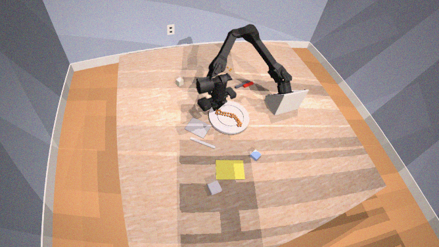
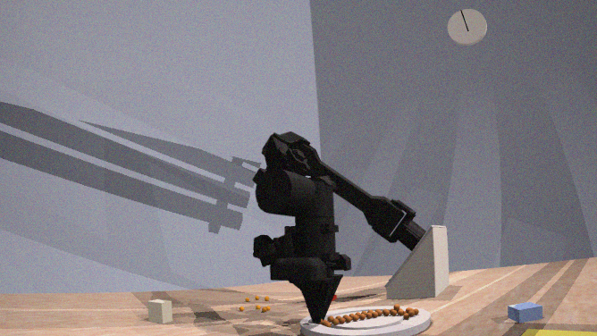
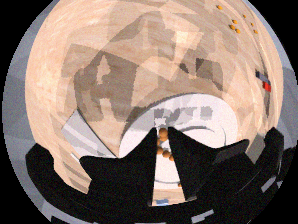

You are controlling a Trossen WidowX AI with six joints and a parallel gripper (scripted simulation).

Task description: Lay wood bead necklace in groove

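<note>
The grey sheet is 11 cm ahead of my gripper tip, 7 cm to the left of it and 1 cm below it. Round my gripper tip: stick 16 cm to the left, 11 cm ahead, 1 cm below; red-tipped tool 23 cm behind, 15 cm to the right, 1 cm below; beige cube 24 cm to the right, 13 cm ahead.
</note>
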